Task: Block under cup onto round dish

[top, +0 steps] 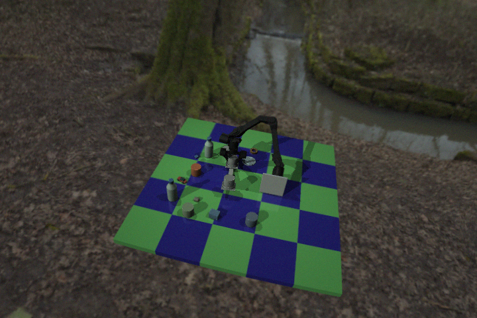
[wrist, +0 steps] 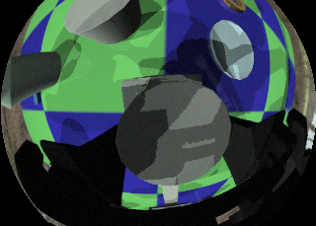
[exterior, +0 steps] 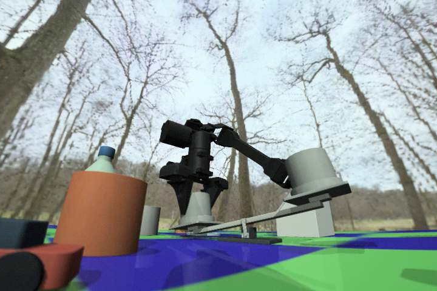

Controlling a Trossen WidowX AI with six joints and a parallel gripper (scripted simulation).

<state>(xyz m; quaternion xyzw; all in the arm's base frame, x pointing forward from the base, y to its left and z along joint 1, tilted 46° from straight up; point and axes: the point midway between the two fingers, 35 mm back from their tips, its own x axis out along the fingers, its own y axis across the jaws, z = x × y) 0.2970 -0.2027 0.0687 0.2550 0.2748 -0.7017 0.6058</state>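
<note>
Right now my gripper tip is 12 cm past the pale round dish, 8 cm to the left of it and 4 cm above it. Also, from my gripper tip: orange cylinder (23 cm ahead, 10 cm to the left, 1 cm below); grey block (1 cm below); red toy car (33 cm ahead, 20 cm to the left, 3 cm below).
</note>
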